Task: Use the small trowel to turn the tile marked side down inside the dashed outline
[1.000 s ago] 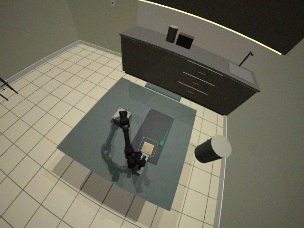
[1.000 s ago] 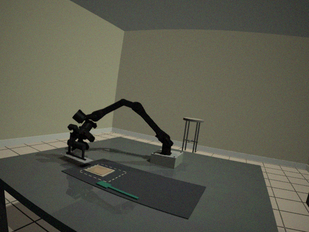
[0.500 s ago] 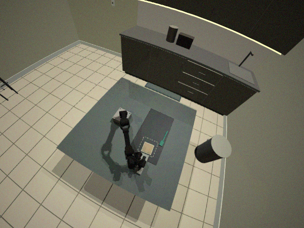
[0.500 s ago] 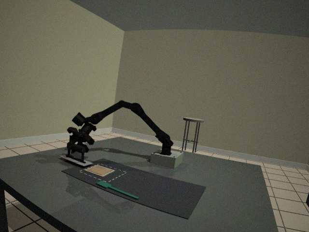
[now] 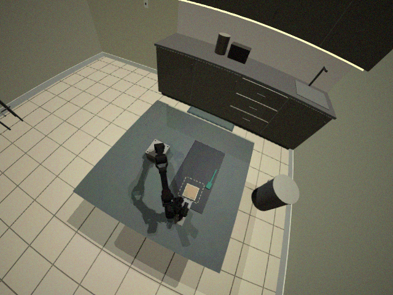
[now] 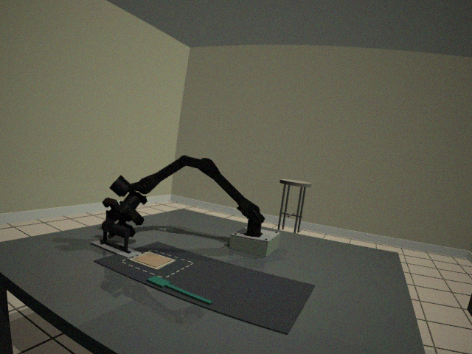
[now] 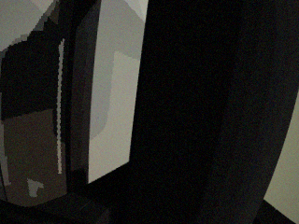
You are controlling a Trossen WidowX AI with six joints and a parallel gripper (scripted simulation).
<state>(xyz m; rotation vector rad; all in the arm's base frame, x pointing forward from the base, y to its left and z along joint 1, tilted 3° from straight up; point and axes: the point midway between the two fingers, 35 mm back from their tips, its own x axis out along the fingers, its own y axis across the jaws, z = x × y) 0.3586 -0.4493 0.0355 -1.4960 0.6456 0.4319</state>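
My gripper tip is now 350 mm to the right of the green flat tool, 140 mm short of it and 50 mm above it. Round my gripper tip: tile: 200 mm to the left, 50 mm below, 10 mm behind; dark mat: 390 mm to the left, 70 mm below, 10 mm ahead; trowel: 20 mm behind, 10 mm below.
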